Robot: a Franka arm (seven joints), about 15 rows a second.
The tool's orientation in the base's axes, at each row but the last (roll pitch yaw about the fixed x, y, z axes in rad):
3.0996, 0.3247, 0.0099
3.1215, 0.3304, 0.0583
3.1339, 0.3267, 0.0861
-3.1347, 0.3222, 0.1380
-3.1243, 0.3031, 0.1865
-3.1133, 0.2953, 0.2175
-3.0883, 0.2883, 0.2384
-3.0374, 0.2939, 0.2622
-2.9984, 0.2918, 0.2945
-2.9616, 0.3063, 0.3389
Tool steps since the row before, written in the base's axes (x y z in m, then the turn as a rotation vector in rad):
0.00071, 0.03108, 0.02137, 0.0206, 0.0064, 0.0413
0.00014, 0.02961, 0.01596, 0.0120, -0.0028, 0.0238
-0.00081, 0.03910, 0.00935, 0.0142, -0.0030, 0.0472
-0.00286, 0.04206, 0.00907, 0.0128, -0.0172, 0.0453
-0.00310, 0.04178, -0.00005, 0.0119, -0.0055, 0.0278
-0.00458, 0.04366, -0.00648, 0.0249, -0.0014, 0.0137
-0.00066, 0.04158, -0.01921, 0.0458, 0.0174, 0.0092
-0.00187, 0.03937, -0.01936, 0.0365, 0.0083, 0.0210
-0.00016, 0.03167, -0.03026, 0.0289, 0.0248, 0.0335
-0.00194, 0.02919, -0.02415, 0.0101, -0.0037, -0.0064
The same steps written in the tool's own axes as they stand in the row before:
-0.00585, -0.03018, -0.02186, 0.0064, -0.0043, -0.0460
-0.00341, -0.02923, -0.01629, 0.0035, 0.0040, -0.0263
-0.00058, -0.03895, -0.00998, -0.0020, 0.0046, -0.0491
-0.00007, -0.04212, -0.00925, -0.0046, 0.0185, -0.0464
0.00450, -0.04165, -0.00064, 0.0019, 0.0071, -0.0298
0.00662, -0.04347, 0.00599, 0.0190, 0.0062, -0.0203
0.01426, -0.03966, 0.01795, 0.0440, -0.0073, -0.0223
0.01365, -0.03663, 0.02001, 0.0297, -0.0018, -0.0309
0.01736, -0.02628, 0.03044, 0.0237, -0.0212, -0.0395
0.01479, -0.02402, 0.02536, 0.0098, 0.0074, 0.0023

